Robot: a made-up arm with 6 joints. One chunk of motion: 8 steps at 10 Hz.
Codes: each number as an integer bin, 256 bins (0 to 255) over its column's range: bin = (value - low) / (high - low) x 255, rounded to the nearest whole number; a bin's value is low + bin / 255 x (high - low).
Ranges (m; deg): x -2.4..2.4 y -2.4..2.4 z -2.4..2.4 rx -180..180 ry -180..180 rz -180..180
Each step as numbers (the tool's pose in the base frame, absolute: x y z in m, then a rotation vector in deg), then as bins.
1 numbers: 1.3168 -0.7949 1.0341 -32.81 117.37 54.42
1 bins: 197 85 182 104 211 166
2 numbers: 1.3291 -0.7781 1.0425 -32.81 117.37 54.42
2 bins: 198 86 183 104 211 166
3 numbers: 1.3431 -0.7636 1.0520 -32.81 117.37 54.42
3 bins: 199 87 183 104 211 166
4 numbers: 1.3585 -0.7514 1.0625 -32.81 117.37 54.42
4 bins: 200 88 184 104 211 166
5 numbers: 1.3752 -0.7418 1.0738 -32.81 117.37 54.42
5 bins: 201 88 185 104 211 166
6 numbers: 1.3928 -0.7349 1.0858 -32.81 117.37 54.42
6 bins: 201 88 185 104 211 166
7 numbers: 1.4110 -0.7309 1.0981 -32.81 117.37 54.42
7 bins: 202 89 186 104 211 166
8 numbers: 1.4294 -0.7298 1.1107 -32.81 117.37 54.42
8 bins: 203 89 187 104 211 166
